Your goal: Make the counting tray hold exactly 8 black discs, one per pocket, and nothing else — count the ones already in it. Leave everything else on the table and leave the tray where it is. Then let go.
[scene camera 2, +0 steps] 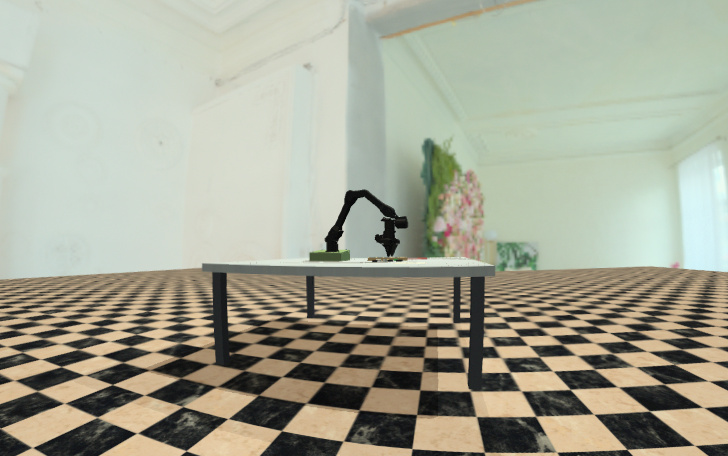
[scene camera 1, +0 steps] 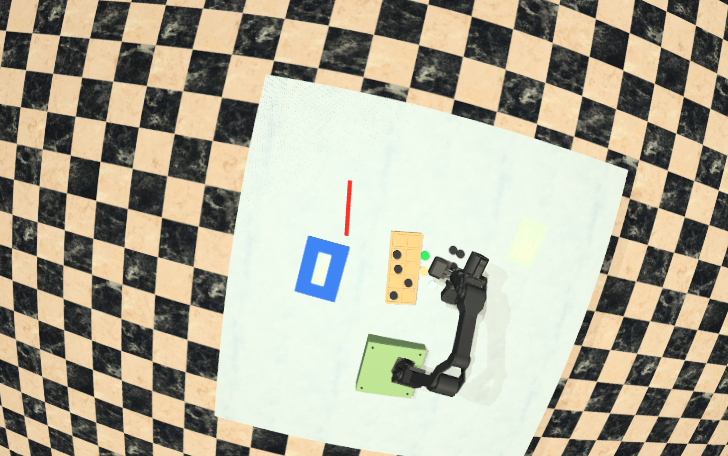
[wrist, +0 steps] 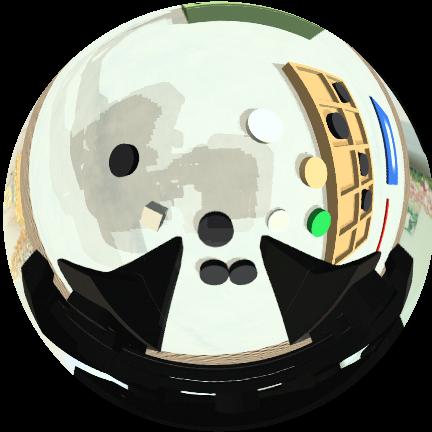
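The tan two-column tray holds three black discs in its far column in the wrist view and one black disc in its near column. Its other pockets show no disc. Two loose black discs lie side by side, touching or nearly so. Another black disc lies near them, and one more black disc lies apart. My gripper is open and empty, low over the table by the single middle disc.
A green disc, a tan disc, a white disc and a small cream disc lie between tray and gripper. A cream cube, blue frame, red strip and pale yellow patch also show.
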